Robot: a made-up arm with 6 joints. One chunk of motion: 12 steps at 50 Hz.
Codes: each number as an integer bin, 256 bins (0 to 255) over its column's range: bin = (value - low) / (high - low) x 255, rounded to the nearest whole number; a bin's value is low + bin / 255 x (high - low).
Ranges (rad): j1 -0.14..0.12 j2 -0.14..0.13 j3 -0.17..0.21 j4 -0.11..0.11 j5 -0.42..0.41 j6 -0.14..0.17
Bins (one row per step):
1: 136 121 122 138 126 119
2: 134 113 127 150 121 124
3: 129 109 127 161 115 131
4: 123 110 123 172 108 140
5: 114 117 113 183 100 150
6: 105 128 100 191 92 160
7: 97 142 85 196 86 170
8: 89 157 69 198 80 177
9: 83 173 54 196 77 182
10: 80 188 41 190 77 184
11: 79 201 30 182 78 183
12: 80 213 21 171 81 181
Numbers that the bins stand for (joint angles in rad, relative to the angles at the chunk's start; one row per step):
1: -0.0013 -0.0119 0.0118 0.0091 -0.0099 0.0047
2: -0.0034 -0.0204 0.0193 0.0194 -0.0262 0.0107
3: -0.0085 -0.0246 0.0193 0.0289 -0.0457 0.0193
4: -0.0146 -0.0235 0.0133 0.0384 -0.0685 0.0302
5: -0.0238 -0.0161 -0.0016 0.0479 -0.0945 0.0424
6: -0.0329 -0.0045 -0.0210 0.0548 -0.1205 0.0545
7: -0.0411 0.0104 -0.0433 0.0591 -0.1401 0.0667
8: -0.0493 0.0262 -0.0672 0.0608 -0.1596 0.0752
9: -0.0554 0.0432 -0.0895 0.0591 -0.1694 0.0813
10: -0.0584 0.0591 -0.1089 0.0539 -0.1694 0.0837
11: -0.0595 0.0728 -0.1253 0.0470 -0.1661 0.0825
12: -0.0584 0.0855 -0.1387 0.0375 -0.1564 0.0800

